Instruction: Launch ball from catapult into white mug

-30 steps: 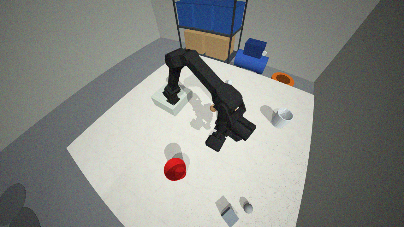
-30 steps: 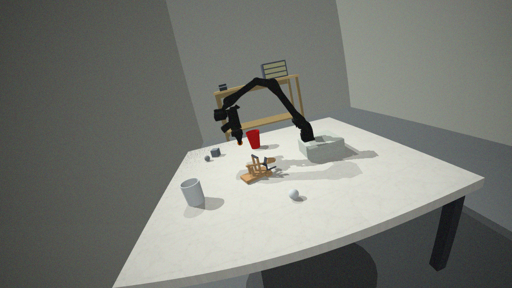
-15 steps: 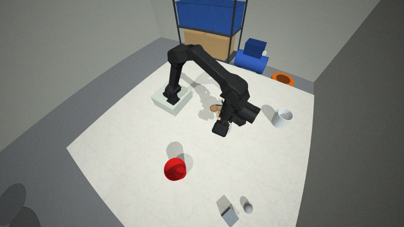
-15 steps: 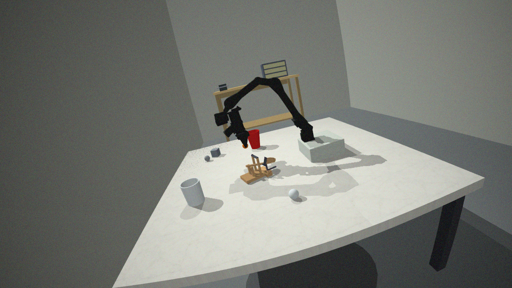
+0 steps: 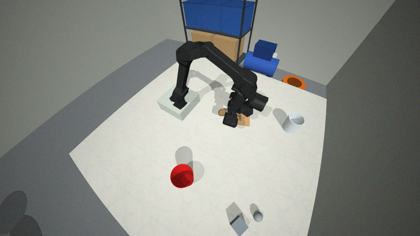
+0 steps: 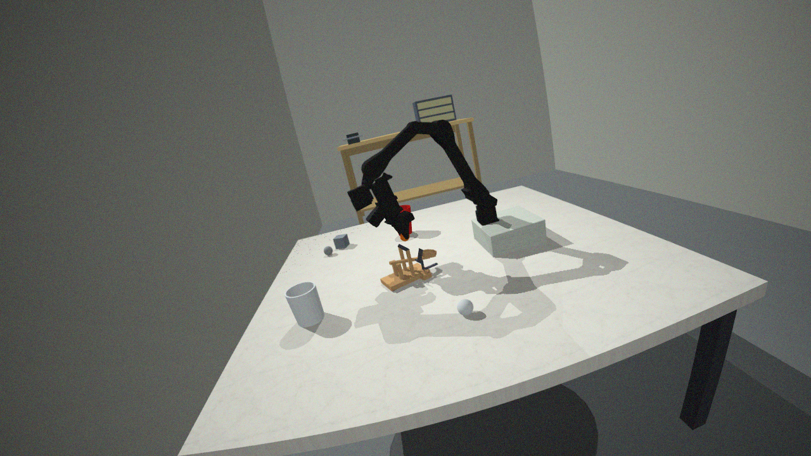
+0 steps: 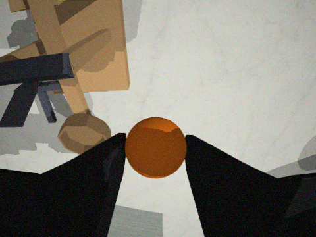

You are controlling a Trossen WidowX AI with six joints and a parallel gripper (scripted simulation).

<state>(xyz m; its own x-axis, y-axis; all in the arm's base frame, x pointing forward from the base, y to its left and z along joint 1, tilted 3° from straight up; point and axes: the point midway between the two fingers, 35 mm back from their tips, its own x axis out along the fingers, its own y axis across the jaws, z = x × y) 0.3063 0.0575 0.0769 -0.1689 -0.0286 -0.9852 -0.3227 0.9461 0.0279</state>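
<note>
Now: the dark lever 4 cm behind my gripper tip, 10 cm to the left of it and 5 cm below it. Round my gripper tip: red cup (1 cm behind, 36 cm to the right, 8 cm below); orange ball (1 cm above); catapult (1 cm behind, 8 cm to the left, 5 cm below).
</note>
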